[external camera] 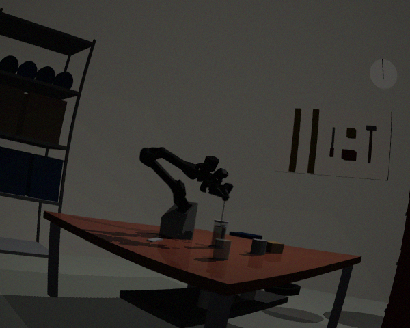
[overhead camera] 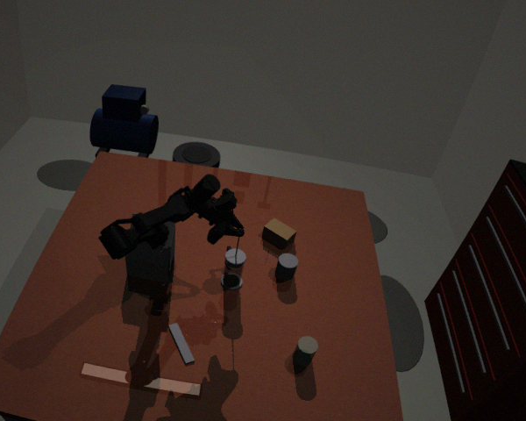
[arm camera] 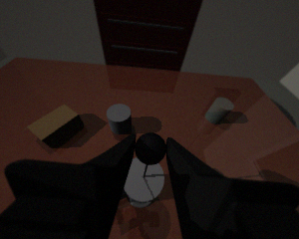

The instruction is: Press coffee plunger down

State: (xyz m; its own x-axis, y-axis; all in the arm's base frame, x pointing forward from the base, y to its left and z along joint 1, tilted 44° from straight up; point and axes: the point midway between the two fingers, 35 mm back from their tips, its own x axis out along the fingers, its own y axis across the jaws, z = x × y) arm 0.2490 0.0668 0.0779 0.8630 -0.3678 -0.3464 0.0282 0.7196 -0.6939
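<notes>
Now: the coffee press 10 mm behind my gripper tip, 10 mm to the left of it and 130 mm below it. From my gripper tip the other things lie so: tan box (150 mm ahead, 260 mm to the left, 220 mm below).
</notes>
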